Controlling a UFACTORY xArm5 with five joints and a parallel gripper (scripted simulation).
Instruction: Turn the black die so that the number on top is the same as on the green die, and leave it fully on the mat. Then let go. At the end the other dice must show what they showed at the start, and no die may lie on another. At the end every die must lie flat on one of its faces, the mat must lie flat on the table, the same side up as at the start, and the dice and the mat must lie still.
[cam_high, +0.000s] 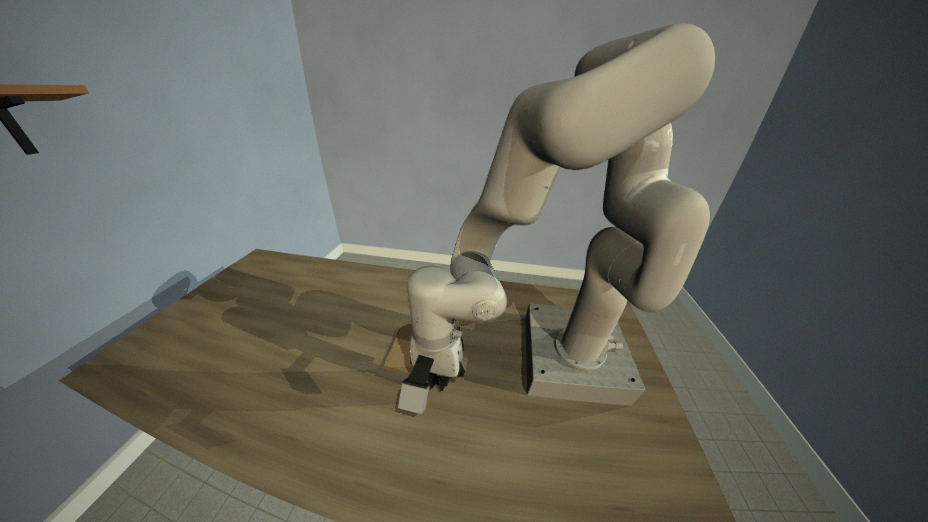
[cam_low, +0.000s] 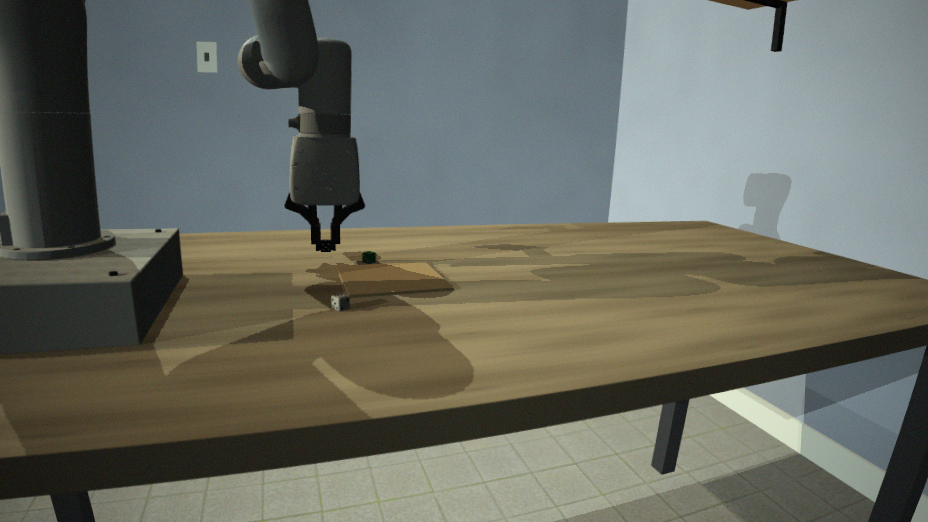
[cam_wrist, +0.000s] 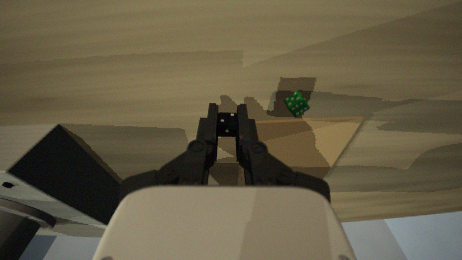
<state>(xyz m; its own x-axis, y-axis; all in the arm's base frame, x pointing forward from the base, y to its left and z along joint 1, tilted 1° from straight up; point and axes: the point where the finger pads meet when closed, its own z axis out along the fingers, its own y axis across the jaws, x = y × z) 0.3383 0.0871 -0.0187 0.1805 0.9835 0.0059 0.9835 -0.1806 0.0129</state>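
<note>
Now: the tan mat 70 mm ahead of my hand, 100 mm to the right of it and 40 mm below it. The rest, counted from my hand: green die 70 mm ahead, 10 mm to the right, 40 mm below; black die 10 mm below; white die 20 mm behind, 200 mm to the right, 40 mm below.
</note>
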